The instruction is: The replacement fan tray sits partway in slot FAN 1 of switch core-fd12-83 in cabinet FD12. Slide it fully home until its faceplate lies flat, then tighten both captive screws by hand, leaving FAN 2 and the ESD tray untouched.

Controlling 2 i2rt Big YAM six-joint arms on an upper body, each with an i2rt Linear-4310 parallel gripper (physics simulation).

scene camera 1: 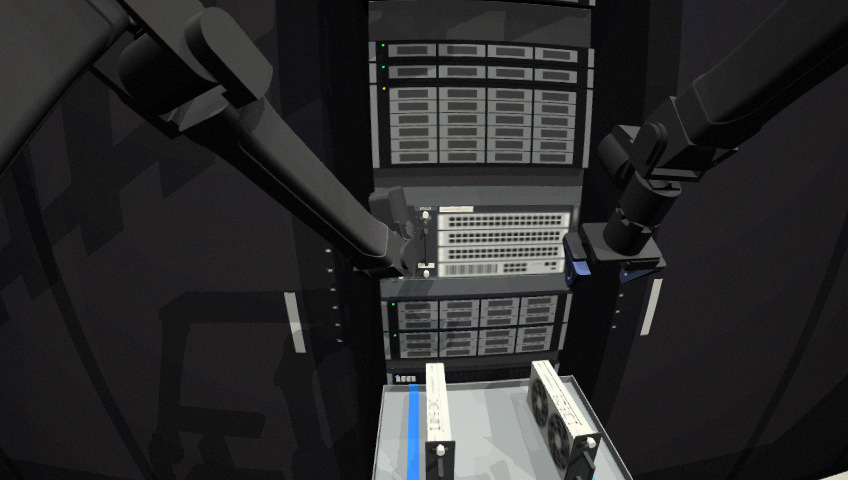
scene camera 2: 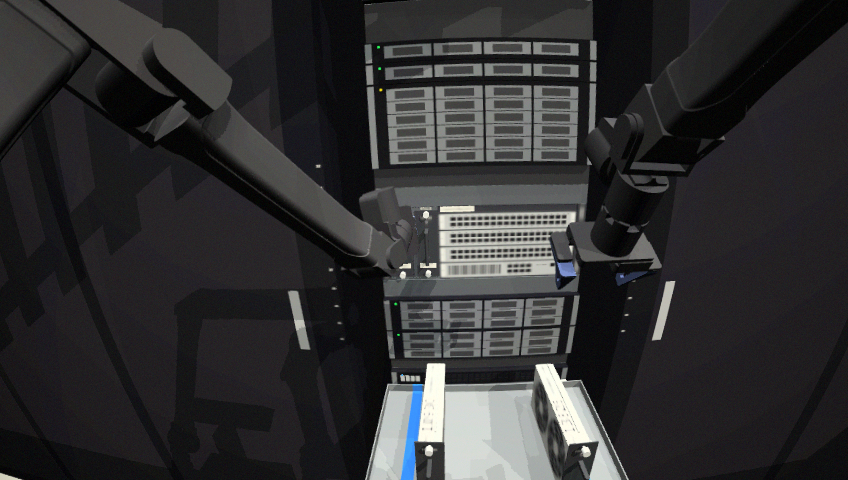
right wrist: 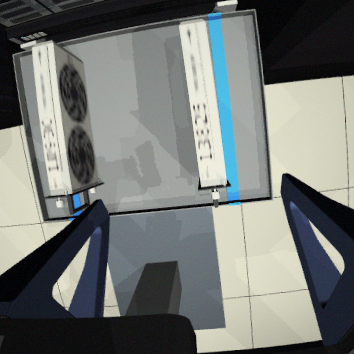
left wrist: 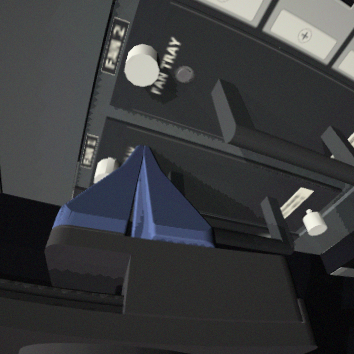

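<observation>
The FAN 1 faceplate (left wrist: pixel 220 175) is dark, with a handle (left wrist: pixel 255 242), a white upper screw (left wrist: pixel 105 170) partly behind my left fingers, and a white lower screw (left wrist: pixel 315 222) (scene camera 2: pixel 402 274). Whether it lies fully flat I cannot tell. My left gripper (left wrist: pixel 141 154) is shut and empty, its tips in front of the faceplate beside the upper screw; any contact is unclear. The left arm hides much of FAN 1 in both scene views. My right gripper (scene camera 1: pixel 602 278) (scene camera 2: pixel 595 280) (right wrist: pixel 190 194) is open and empty, at the switch's right side, above the ESD tray (scene camera 1: pixel 487 416) (scene camera 2: pixel 487 416) (right wrist: pixel 125 100).
The FAN 2 faceplate (left wrist: pixel 200 40) adjoins FAN 1, with a protruding handle (left wrist: pixel 290 150) and upper screw (left wrist: pixel 142 65) (scene camera 1: pixel 424 214) (scene camera 2: pixel 425 214). The switch's port cards (scene camera 1: pixel 505 237) (scene camera 2: pixel 505 237) lie right of it. Two fan units (scene camera 1: pixel 437 404) (scene camera 1: pixel 559 410) stand on the ESD tray.
</observation>
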